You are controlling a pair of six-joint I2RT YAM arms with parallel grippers.
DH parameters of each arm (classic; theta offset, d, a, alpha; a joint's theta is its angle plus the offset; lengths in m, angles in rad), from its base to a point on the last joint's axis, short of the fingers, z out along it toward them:
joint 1: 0 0.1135 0.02 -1.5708
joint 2: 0 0 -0.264 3.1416
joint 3: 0.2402 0 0.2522 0
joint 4: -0.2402 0 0.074 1.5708
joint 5: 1.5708 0 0 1.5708
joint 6: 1.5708 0.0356 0 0
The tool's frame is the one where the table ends.
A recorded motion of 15 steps. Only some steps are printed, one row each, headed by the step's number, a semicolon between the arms.
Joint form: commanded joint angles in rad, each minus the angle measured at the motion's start. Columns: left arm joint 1, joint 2, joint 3, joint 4, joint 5, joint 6; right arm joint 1, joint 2, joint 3, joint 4, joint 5, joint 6.
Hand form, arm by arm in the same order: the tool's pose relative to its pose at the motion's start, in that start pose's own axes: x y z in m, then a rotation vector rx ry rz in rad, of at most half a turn. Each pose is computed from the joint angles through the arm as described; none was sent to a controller.
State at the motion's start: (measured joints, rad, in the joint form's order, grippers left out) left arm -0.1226 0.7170 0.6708 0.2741 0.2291 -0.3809; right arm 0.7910 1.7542 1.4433 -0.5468 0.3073 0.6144
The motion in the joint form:
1: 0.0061 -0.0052 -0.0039 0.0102 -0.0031 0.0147; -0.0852 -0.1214 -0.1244 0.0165 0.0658 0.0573
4: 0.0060 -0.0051 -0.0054 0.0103 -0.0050 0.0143; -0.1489 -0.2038 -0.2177 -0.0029 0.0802 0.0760
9: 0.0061 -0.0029 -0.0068 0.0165 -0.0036 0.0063; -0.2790 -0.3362 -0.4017 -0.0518 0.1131 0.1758
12: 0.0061 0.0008 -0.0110 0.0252 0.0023 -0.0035; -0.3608 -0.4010 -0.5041 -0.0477 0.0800 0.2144
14: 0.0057 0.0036 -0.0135 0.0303 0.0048 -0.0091; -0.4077 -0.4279 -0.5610 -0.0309 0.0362 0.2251
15: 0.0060 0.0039 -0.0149 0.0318 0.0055 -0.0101; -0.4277 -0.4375 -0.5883 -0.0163 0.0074 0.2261
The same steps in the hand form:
1: -0.0010 0.0006 -0.0013 -0.0044 -0.0134 0.0187; -0.0041 -0.0447 -0.0145 0.1028 -0.0662 0.1222
4: -0.0005 0.0008 -0.0013 -0.0066 -0.0127 0.0179; 0.0020 -0.0773 -0.0229 0.1735 -0.0640 0.1768
9: -0.0003 0.0010 -0.0008 -0.0045 -0.0146 0.0105; 0.0273 -0.1381 -0.0317 0.3384 -0.0390 0.3400
12: 0.0009 0.0014 -0.0002 0.0014 -0.0132 0.0009; 0.0438 -0.1682 -0.0342 0.3813 -0.0147 0.4343
14: 0.0018 0.0017 0.0004 0.0040 -0.0119 -0.0048; 0.0537 -0.1830 -0.0331 0.3813 0.0096 0.4831
15: 0.0022 0.0019 0.0004 0.0043 -0.0116 -0.0058; 0.0587 -0.1889 -0.0317 0.3711 0.0238 0.5027

